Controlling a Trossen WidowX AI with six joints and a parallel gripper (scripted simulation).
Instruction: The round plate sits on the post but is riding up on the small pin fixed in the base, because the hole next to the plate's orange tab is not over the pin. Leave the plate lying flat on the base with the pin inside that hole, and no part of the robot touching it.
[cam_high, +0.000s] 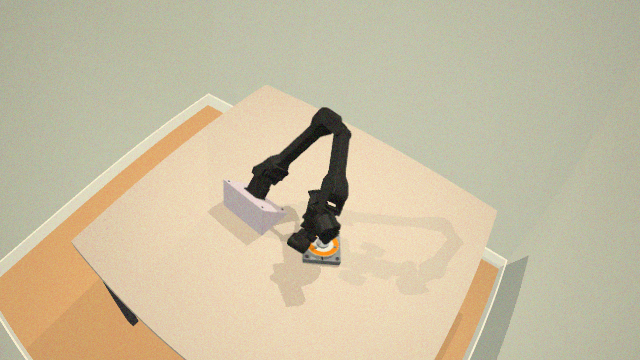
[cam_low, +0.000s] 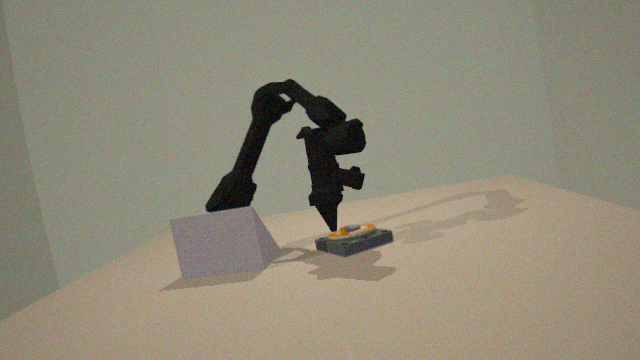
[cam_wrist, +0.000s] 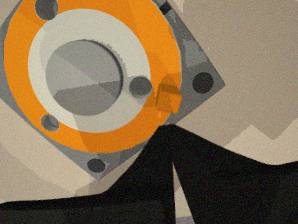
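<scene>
Right now my gripper tip is 2 cm to the right of the orange round plate, 2 cm short of it and 1 cm above it. The rest, counted from my gripper tip: dark grey square base 4 cm to the left, 3 cm ahead, 2 cm below.
</scene>
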